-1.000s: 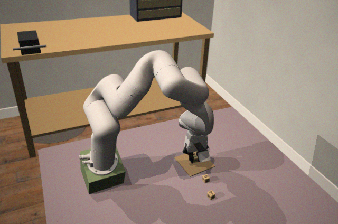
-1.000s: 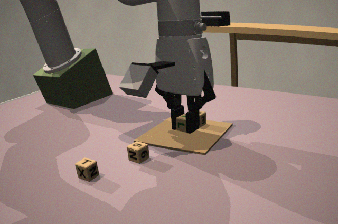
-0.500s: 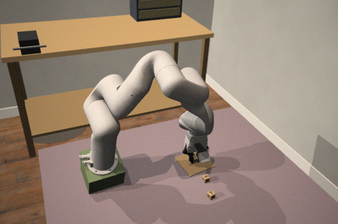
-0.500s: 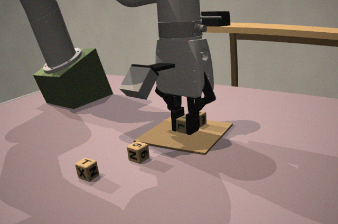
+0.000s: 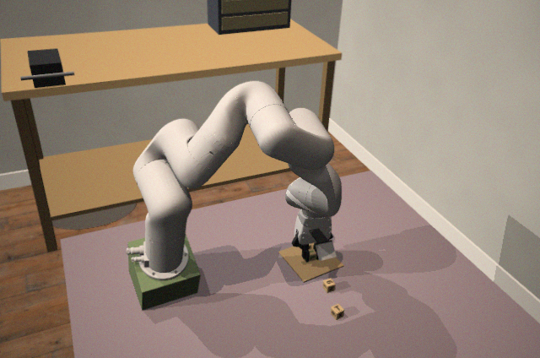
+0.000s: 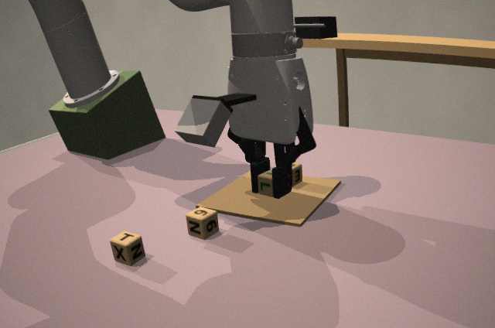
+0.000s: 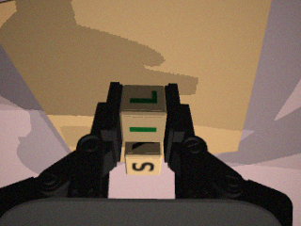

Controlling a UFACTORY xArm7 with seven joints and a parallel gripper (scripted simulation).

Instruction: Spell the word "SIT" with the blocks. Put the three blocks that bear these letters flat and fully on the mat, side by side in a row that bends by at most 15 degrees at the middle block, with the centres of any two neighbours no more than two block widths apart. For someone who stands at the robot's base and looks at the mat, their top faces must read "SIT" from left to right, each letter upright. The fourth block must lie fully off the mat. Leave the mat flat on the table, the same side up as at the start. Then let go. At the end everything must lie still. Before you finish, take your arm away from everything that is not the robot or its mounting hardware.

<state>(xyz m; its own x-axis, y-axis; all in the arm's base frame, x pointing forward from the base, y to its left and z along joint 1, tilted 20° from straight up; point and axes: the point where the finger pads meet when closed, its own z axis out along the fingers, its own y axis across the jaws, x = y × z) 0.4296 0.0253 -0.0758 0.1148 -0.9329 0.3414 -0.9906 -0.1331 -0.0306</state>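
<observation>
Now: hand 20 mm above the tan mat. From my hand the other things lie so: wooden block: 10 mm ahead, 220 mm to the right, 10 mm below.
</observation>
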